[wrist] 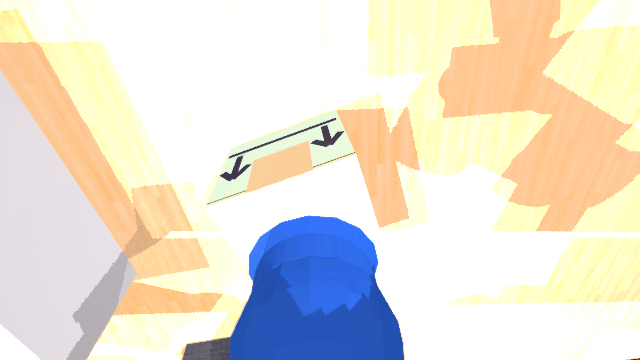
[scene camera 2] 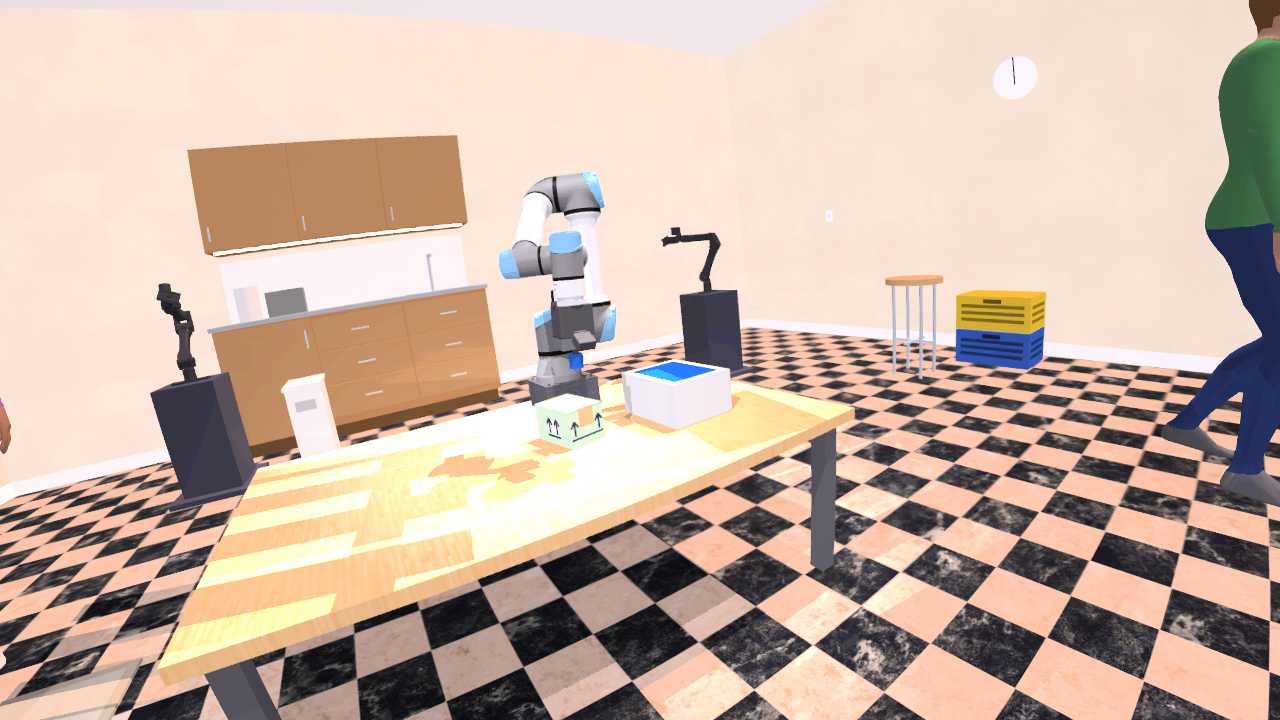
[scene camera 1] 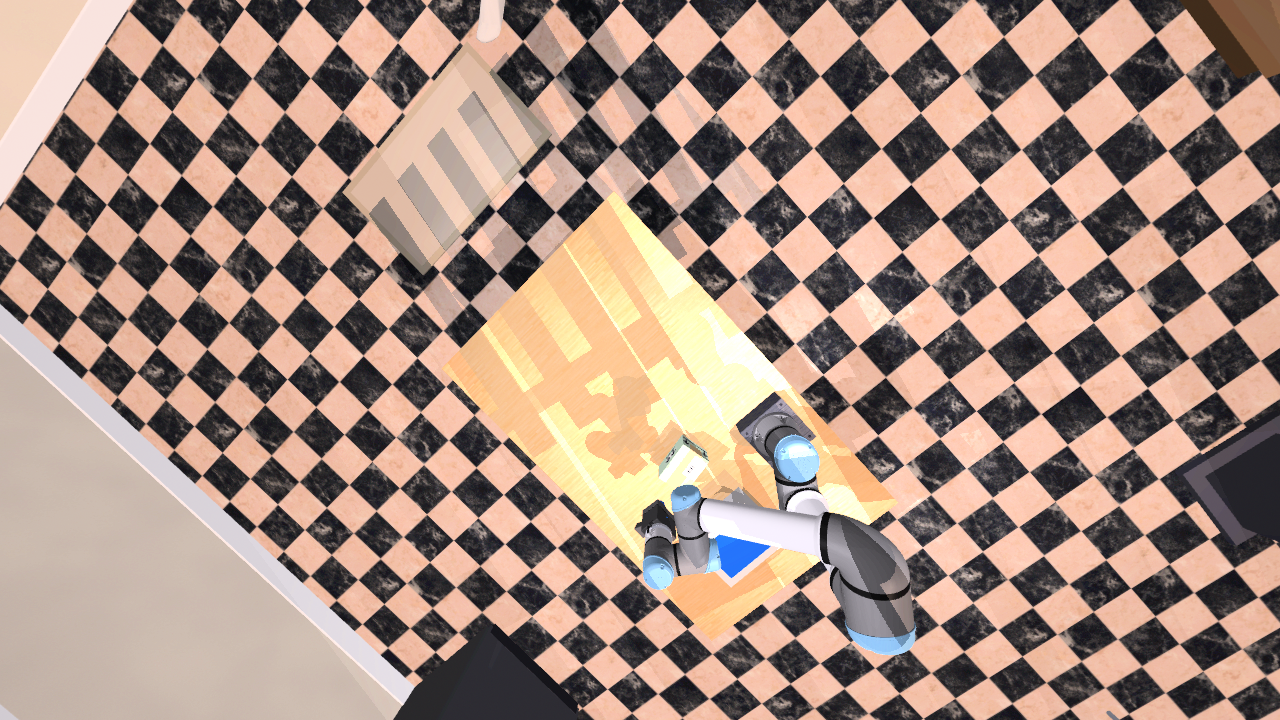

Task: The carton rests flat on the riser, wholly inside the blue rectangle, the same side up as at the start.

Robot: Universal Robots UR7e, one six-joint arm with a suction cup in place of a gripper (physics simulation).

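Seen in the pictures: hand, its tool point: (wrist: 313,269) (scene camera 2: 576,367); arm's base, origin of its link: (scene camera 2: 559,378) (scene camera 1: 775,434).
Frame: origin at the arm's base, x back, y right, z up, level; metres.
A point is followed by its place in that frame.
Note:
The carton (scene camera 1: 685,457) {z 0.006, x -0.281, y 0.128 m} (scene camera 2: 570,419) {z -0.013, x -0.399, y 0.124 m} is a small pale green box with arrow marks. It stands on the wooden table (scene camera 1: 573,295) {z -0.092, x -0.223, y 0.796 m} (scene camera 2: 357,537) {z -0.092, x -0.534, y 0.644 m}, left of the riser. In the wrist view its arrowed side (wrist: 281,154) {z -0.036, x -0.387, y 0.078 m} shows, and its top is washed out by glare. The white riser (scene camera 2: 677,403) {z -0.021, x -0.476, y -0.142 m} (wrist: 44,246) {z -0.029, x -0.330, y -0.123 m} bears the blue rectangle (scene camera 1: 737,553) {z 0.028, x -0.362, y -0.245 m} (scene camera 2: 673,372) {z 0.028, x -0.358, y -0.213 m} on top, and nothing rests on it. The arm partly hides it in the overhead view. My blue suction cup (scene camera 2: 573,360) (wrist: 313,251) hangs a little above and behind the carton, apart from it, holding nothing.
The arm's base (scene camera 1: 772,429) {z 0.082, x 0.004, y 0.055 m} sits on the table behind the riser. Two black pedestals with small arms (scene camera 2: 200,439) (scene camera 2: 709,326) stand on the floor. A person (scene camera 2: 1249,223) walks at the far right. A stool (scene camera 2: 913,282), stacked crates (scene camera 2: 999,326), a white bin (scene camera 2: 309,413) and kitchen cabinets lie beyond.

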